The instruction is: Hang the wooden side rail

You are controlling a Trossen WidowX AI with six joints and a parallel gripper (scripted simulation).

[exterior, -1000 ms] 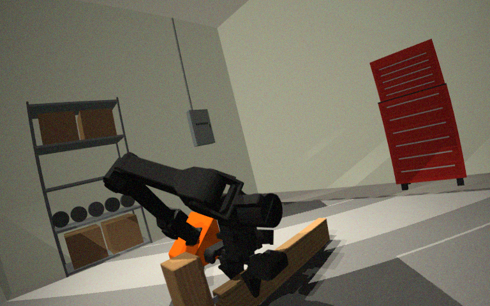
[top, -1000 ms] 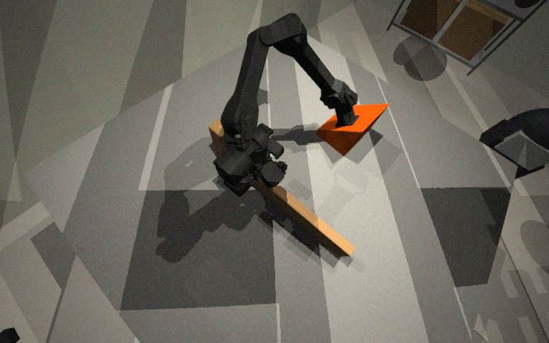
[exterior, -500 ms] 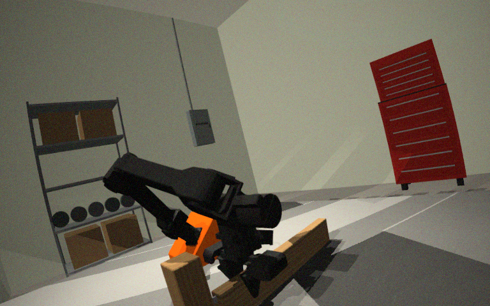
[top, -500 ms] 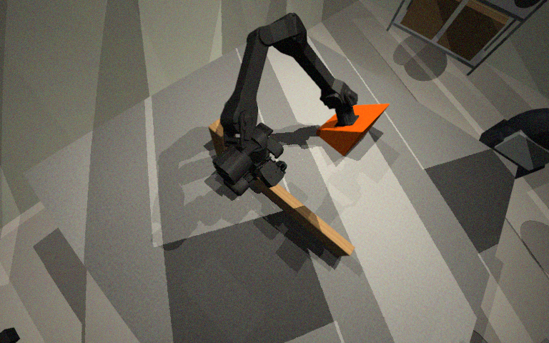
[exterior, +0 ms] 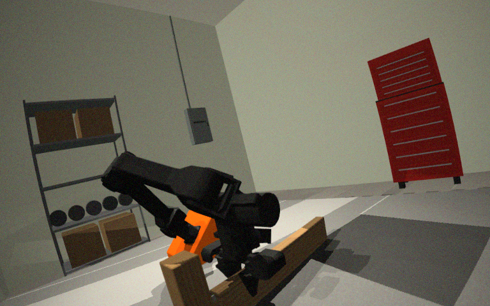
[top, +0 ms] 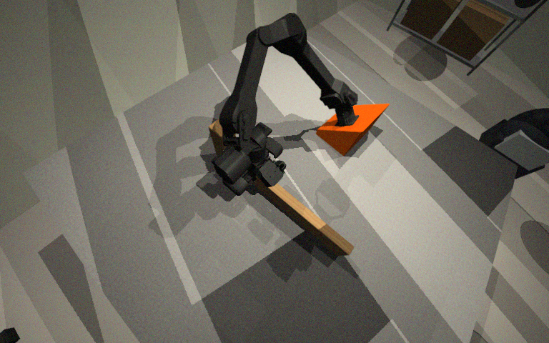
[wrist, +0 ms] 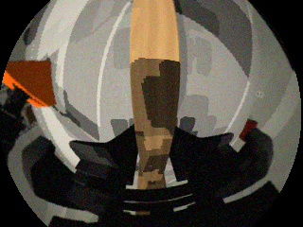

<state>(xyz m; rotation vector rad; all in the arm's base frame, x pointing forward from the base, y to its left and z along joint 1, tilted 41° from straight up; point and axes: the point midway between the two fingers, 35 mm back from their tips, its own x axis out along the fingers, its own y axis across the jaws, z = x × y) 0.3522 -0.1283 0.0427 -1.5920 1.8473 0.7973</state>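
Right now the wooden headboard post is 1 cm behind my gripper tip, 12 cm to the right of it and 4 cm above it.
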